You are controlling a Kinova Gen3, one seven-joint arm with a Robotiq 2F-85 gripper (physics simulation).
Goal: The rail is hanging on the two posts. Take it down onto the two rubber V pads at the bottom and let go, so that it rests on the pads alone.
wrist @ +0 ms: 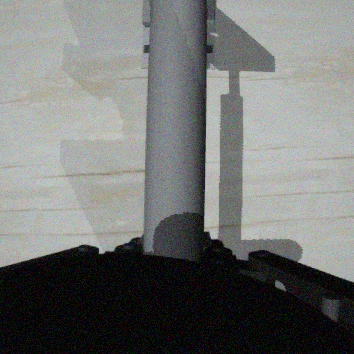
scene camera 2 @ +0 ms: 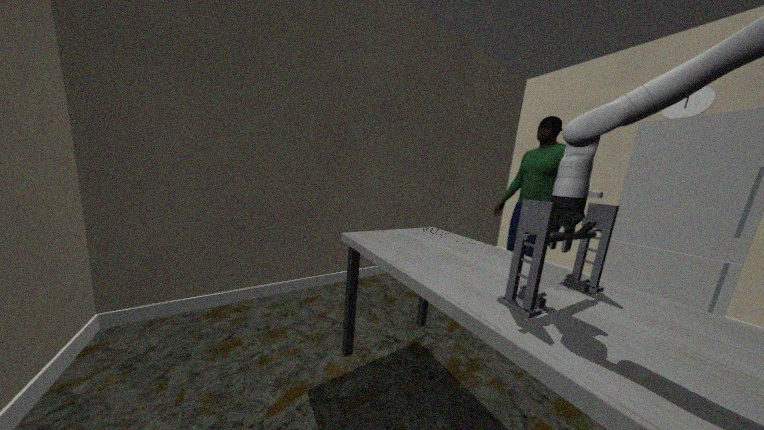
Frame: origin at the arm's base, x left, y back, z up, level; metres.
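Seen in the pictures: gripper, fingertip midpoint: [wrist: 176, 246] [scene camera 2: 558, 250].
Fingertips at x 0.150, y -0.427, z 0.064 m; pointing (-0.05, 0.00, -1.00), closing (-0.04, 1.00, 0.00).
A point is followed by its place in that frame.
The rail [scene camera 2: 577, 233] [wrist: 176, 125] {x 0.088, y -0.429, z 0.120 m} is a grey round bar running between the near post [scene camera 2: 536, 216] {x 0.294, y -0.424, z 0.166 m} and the far post [scene camera 2: 604, 216] {x -0.106, y -0.434, z 0.166 m}, in the upper part of both, well above the table. My gripper [scene camera 2: 559, 246] {x 0.150, y -0.427, z 0.064 m} [wrist: 176, 246] {x 0.150, y -0.427, z 0.064 m} points down and is shut on the rail, with its fingers on either side. In the wrist view the rail runs straight up from the fingers to the top edge. Whether its ends touch the posts' holders cannot be told. Small dark shapes at the foot of the near post [scene camera 2: 538, 299] {x 0.234, y -0.410, z -0.069 m} and far post look like the V pads; their V shape is not clear.
Both posts stand on a pale wooden table [scene camera 2: 427, 256] {x 0.291, y -0.837, z -0.094 m}, the near one close to its long edge. Thin rungs cross each post's opening below the rail. Shadows of the arm and posts fall on the table. A person in green [scene camera 2: 537, 173] stands behind the table.
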